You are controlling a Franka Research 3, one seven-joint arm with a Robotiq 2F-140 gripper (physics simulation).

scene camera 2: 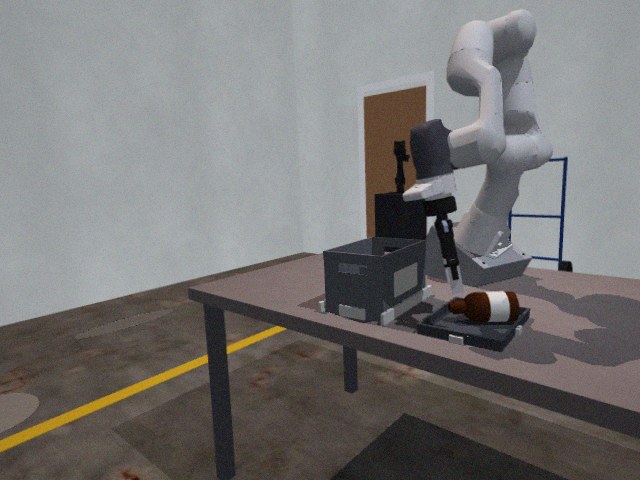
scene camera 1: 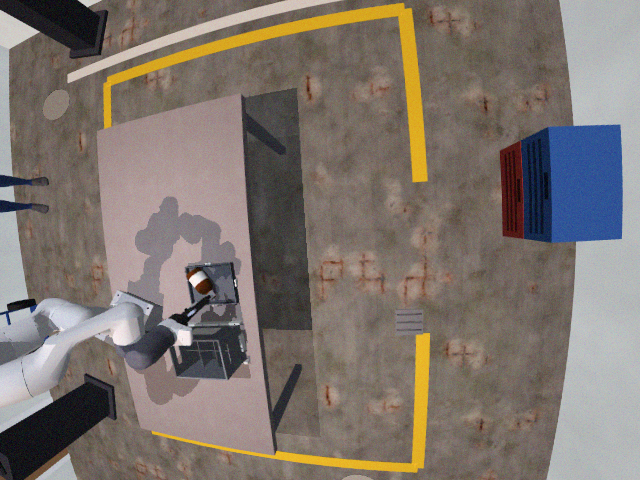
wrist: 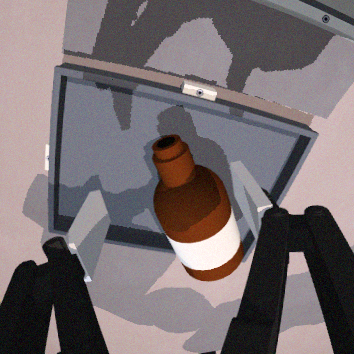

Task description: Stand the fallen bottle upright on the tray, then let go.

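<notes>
A brown bottle with a white label [scene camera 1: 200, 280] [scene camera 2: 485, 305] [wrist: 197, 215] lies on its side on the dark grey tray [scene camera 1: 223, 279] [scene camera 2: 436, 331] [wrist: 100, 142]. Its neck points toward the crate side, and its base reaches over the tray's rim in the wrist view. My gripper [scene camera 1: 210, 298] [scene camera 2: 455, 287] [wrist: 167, 192] is open and empty. It is tilted, with its fingertips above the neck end of the bottle in scene camera 2. In the wrist view the bottle shows between and beyond the fingers, nearer the right finger, whose pad overlaps the bottle's outline. Contact cannot be made out.
A taller grey open crate [scene camera 1: 206, 364] [scene camera 2: 343, 289] stands beside the tray, close to the arm, its edge [wrist: 305, 15] at the wrist view's top right. Light brackets [scene camera 2: 408, 305] [wrist: 199, 91] sit around the crate and tray. The tray is near the edge of the table [scene camera 1: 175, 160] [scene camera 2: 268, 289].
</notes>
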